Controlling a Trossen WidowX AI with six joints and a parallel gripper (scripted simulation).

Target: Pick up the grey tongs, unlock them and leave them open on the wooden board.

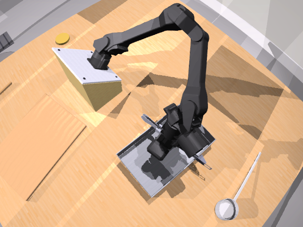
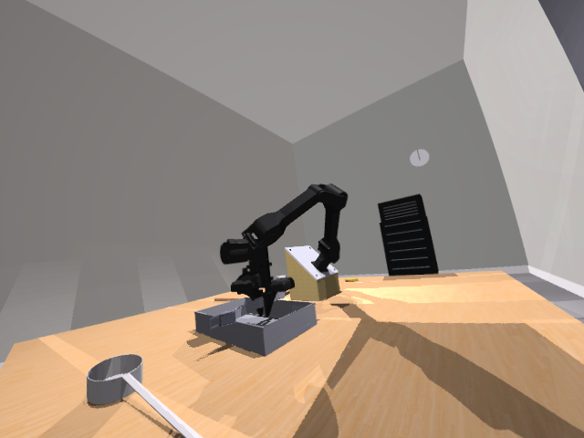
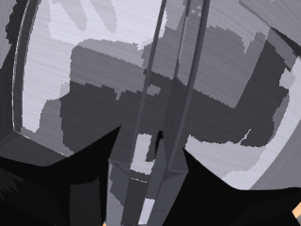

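Right now my gripper tip is 2 cm short of the grey roasting tin and 2 cm to the left of it. The rest, counted from my gripper tip: wooden board (29 cm behind, 42 cm to the right, 2 cm below); yellow disc (70 cm behind, 8 cm to the right, 2 cm below); yellow lock piece (8 cm ahead, 2 cm to the left, 4 cm above).
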